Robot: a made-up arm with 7 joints.
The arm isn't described. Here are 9 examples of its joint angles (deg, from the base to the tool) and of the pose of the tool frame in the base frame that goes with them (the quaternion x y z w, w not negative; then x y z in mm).
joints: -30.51 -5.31 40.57 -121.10 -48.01 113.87 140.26
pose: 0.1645 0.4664 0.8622 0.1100 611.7 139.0 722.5
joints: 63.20 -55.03 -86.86 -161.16 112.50 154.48 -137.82
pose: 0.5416 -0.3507 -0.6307 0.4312 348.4 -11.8 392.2
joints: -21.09 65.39 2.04 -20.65 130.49 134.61 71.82
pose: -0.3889 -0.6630 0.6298 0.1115 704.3 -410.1 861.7
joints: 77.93 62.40 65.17 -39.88 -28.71 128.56 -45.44
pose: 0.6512 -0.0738 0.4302 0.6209 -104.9 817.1 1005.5
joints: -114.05 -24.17 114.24 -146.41 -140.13 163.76 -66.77
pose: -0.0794 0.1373 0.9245 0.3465 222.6 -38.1 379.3
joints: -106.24 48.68 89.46 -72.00 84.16 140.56 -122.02
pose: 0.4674 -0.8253 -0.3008 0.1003 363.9 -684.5 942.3
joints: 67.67 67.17 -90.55 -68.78 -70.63 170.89 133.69
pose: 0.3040 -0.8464 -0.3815 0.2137 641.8 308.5 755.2
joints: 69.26 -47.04 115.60 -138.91 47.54 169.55 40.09
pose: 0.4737 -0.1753 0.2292 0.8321 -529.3 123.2 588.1
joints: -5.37 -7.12 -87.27 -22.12 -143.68 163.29 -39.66
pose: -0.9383 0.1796 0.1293 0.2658 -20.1 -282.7 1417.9
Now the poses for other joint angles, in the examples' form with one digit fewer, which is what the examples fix.
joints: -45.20 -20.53 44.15 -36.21 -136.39 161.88 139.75
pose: -0.522 0.812 0.096 0.243 192 187 1381
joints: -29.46 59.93 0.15 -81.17 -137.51 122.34 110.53
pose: -0.311 -0.829 -0.342 0.316 530 -330 306
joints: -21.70 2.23 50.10 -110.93 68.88 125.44 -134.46
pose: 0.631 -0.408 0.274 0.601 667 220 835
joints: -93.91 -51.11 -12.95 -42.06 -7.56 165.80 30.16
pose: 0.096 0.914 -0.096 0.383 -25 472 1349
